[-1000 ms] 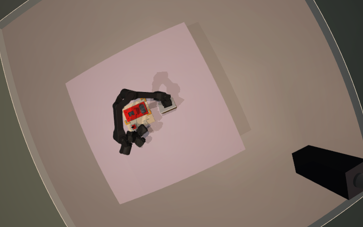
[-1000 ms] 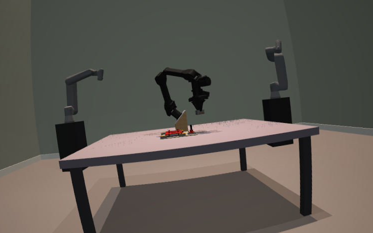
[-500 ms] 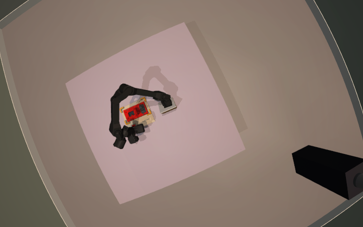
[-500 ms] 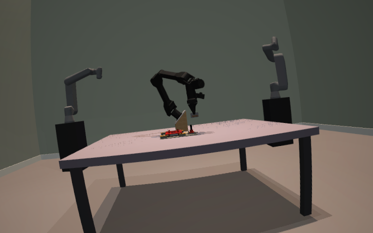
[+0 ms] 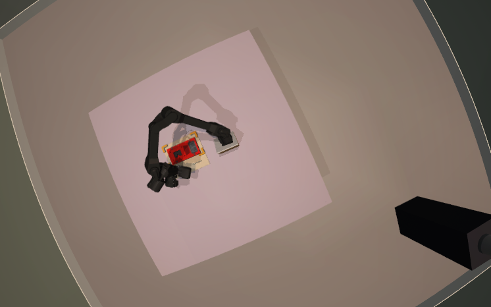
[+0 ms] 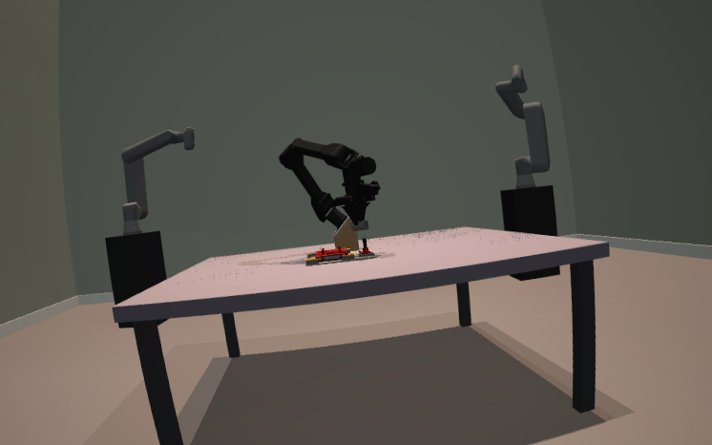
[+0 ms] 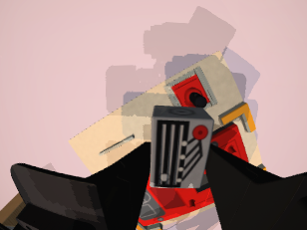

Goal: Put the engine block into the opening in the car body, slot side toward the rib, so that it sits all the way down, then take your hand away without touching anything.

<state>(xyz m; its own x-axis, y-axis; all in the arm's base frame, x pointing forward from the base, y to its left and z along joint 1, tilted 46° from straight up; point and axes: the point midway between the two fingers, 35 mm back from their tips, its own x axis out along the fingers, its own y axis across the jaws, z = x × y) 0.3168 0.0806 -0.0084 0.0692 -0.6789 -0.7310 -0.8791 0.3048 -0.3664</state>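
Now: the base plate 2 cm behind my gripper tip, 9 cm to the right of it and 9 cm below it. Also, from my gripper tip: engine block (1 cm below).
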